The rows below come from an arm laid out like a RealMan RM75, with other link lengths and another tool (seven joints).
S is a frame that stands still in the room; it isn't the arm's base.
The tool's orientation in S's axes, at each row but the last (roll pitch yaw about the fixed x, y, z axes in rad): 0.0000, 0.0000, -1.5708; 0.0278, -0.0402, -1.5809; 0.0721, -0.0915, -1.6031; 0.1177, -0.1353, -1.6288; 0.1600, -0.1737, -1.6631; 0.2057, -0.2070, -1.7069; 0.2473, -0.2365, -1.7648; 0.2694, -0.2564, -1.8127
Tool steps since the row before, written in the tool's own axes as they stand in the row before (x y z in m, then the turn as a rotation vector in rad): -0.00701, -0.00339, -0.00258, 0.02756, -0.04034, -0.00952; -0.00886, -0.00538, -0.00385, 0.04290, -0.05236, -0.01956; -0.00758, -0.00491, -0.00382, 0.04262, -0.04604, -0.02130; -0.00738, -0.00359, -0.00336, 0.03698, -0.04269, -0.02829; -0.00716, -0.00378, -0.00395, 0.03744, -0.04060, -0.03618; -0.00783, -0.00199, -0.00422, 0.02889, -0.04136, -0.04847; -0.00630, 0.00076, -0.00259, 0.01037, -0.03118, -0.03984; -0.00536, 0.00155, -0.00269, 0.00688, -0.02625, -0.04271
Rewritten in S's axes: -0.00339, 0.00701, -0.00258, -0.04034, -0.02756, -0.00952; -0.00518, 0.00874, -0.00435, -0.05224, -0.04318, -0.01927; -0.00439, 0.00731, -0.00484, -0.04581, -0.04323, -0.02056; -0.00277, 0.00698, -0.00472, -0.04139, -0.03877, -0.02782; -0.00251, 0.00653, -0.00567, -0.03824, -0.04082, -0.03508; -0.00016, 0.00682, -0.00605, -0.03570, -0.03524, -0.04877; 0.00242, 0.00521, -0.00374, -0.02413, -0.01658, -0.04254; 0.00326, 0.00397, -0.00347, -0.01805, -0.01498, -0.04484
